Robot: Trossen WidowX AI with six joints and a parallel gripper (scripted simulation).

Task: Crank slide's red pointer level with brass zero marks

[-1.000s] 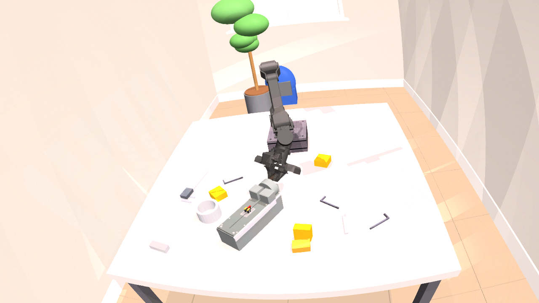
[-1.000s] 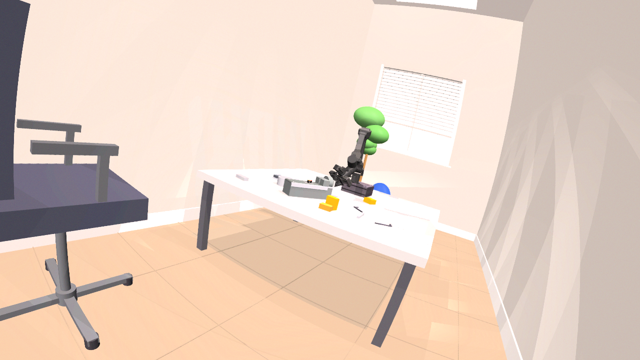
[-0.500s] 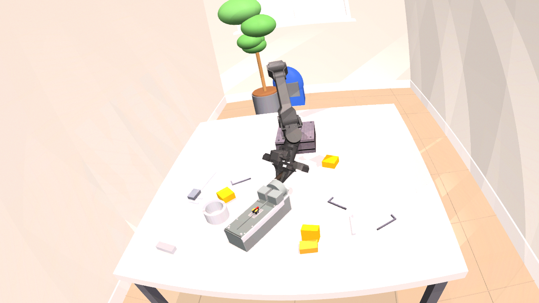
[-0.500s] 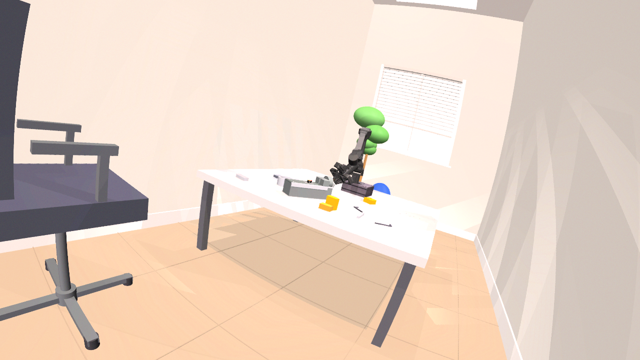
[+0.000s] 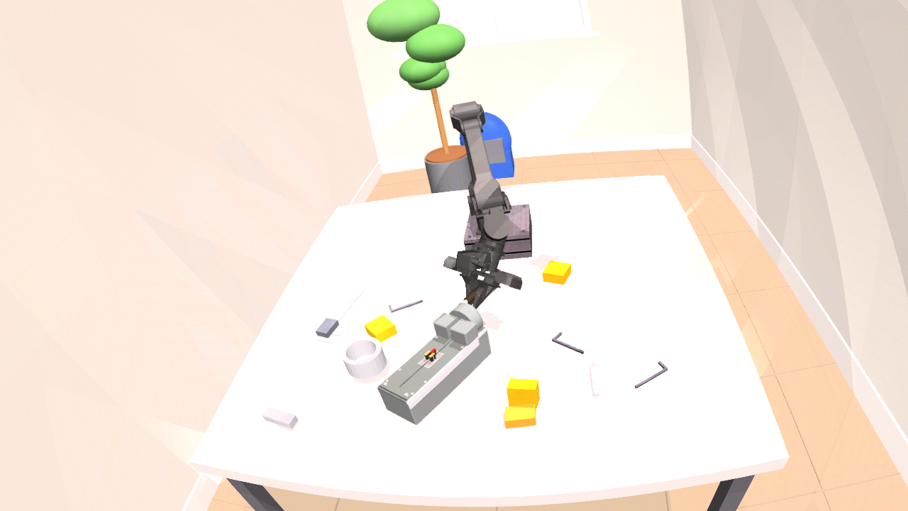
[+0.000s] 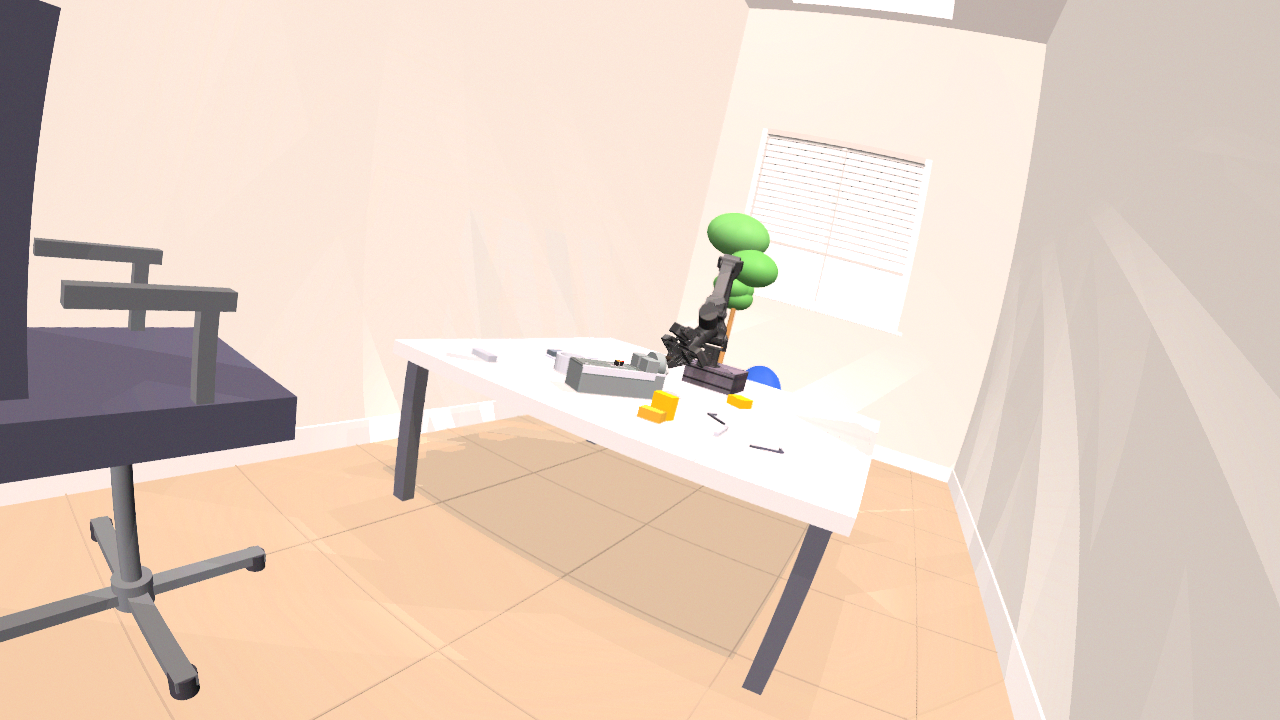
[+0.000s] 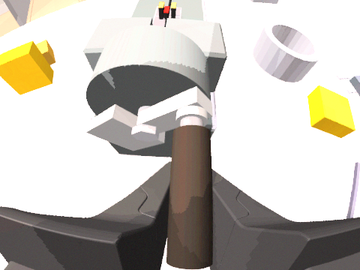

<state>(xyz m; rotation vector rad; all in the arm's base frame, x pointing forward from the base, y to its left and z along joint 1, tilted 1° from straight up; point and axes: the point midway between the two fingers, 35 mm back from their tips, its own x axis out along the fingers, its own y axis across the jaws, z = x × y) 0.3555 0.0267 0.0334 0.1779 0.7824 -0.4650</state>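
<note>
The red pointer is 15 cm ahead of my gripper tip and 5 cm to the right of it. Also, from my gripper tip: brown crank handle 3 cm above, 1 cm to the left, 1 cm behind.
</note>
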